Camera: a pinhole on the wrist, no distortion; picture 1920 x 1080 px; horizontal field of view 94.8 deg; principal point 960.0 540.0 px. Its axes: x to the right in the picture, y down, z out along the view. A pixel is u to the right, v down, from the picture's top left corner.
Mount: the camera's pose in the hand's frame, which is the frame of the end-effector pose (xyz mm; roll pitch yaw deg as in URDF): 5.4 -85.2 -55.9 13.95 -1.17 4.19
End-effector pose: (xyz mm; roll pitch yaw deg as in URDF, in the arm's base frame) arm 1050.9 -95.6 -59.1 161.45 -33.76 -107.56
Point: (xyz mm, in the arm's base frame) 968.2 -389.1 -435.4
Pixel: 1035 617
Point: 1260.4 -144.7 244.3
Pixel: behind the camera
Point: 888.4 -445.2 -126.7
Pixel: 1783 838
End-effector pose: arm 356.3 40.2 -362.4 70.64 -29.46 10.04
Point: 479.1 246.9 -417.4
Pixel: behind the camera
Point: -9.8 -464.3 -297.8
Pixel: outside the picture
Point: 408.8 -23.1 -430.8
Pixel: 936 636
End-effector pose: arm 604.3 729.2 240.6 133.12 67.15 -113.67
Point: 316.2 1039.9 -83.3
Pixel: 1416 1002
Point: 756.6 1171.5 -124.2
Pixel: 1186 221
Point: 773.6 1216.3 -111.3
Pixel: 1123 214
